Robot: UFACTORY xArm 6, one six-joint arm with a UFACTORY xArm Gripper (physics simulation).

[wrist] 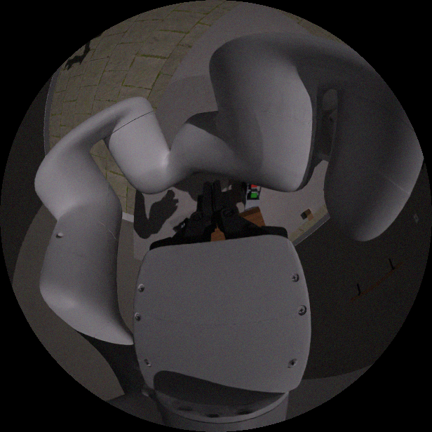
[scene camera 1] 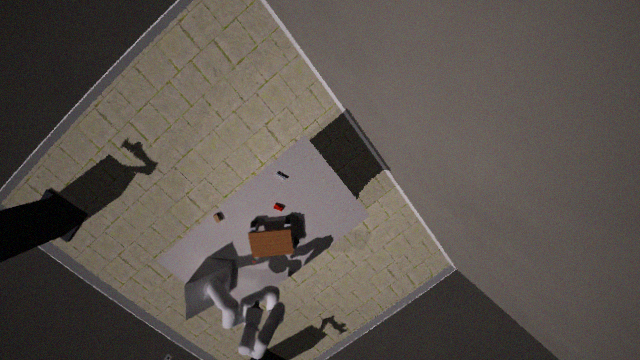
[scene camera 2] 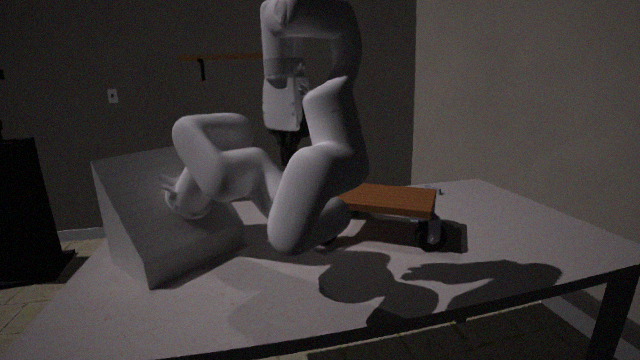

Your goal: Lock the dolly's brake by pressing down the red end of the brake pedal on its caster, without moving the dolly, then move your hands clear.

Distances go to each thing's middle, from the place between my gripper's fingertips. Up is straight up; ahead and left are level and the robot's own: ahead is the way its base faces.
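Labels:
Dolly point(scene camera 2: 418, 204): some way to the left of my hand, some way below it and well ahead of it.

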